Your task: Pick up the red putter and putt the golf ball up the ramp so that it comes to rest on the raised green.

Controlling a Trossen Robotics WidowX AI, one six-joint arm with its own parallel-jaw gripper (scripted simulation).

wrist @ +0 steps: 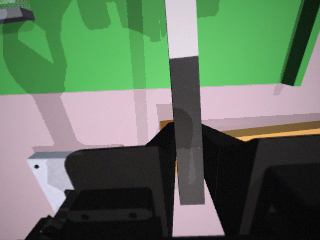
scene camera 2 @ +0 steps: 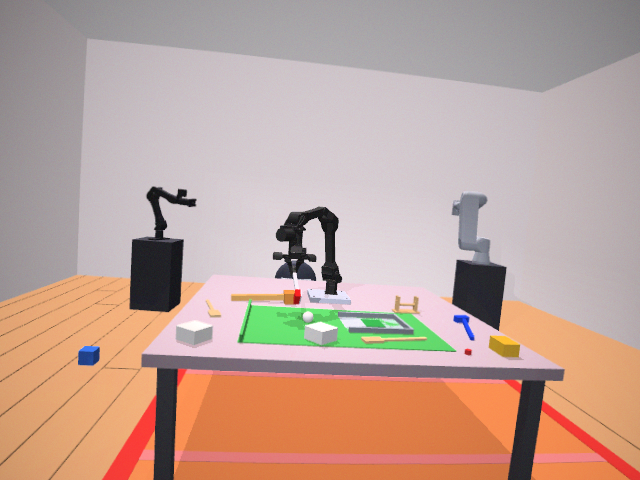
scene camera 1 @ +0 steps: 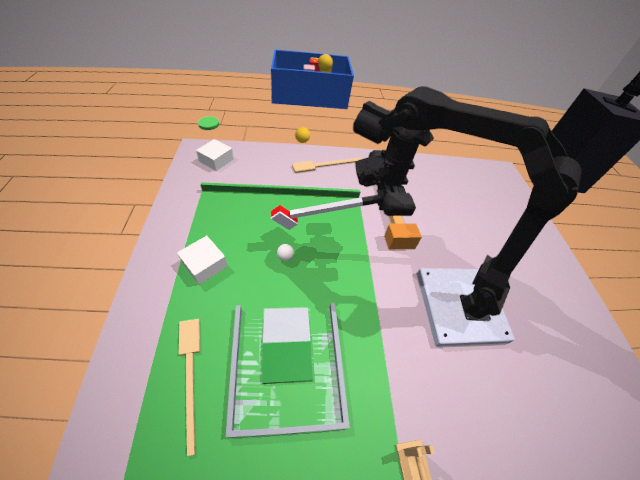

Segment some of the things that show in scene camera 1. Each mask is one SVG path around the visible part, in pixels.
My gripper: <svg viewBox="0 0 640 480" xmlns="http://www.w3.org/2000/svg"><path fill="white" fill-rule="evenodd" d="M355 163L361 185L366 187L378 185L377 192L381 199L380 203L378 203L380 205L379 210L384 210L384 213L388 216L412 216L416 205L412 196L406 193L402 185L407 185L409 182L407 174L409 169L413 169L415 166L413 159L407 162L398 161L391 158L386 150L382 149L371 151L368 158L358 160Z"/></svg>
An orange mallet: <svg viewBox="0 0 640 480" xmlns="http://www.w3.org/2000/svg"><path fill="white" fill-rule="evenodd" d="M389 216L392 224L389 224L385 233L389 250L416 249L422 238L417 224L404 223L401 216Z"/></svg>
A white block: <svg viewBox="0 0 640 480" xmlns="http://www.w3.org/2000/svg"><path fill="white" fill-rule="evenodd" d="M208 236L178 252L180 261L195 278L198 285L228 267L225 256Z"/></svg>
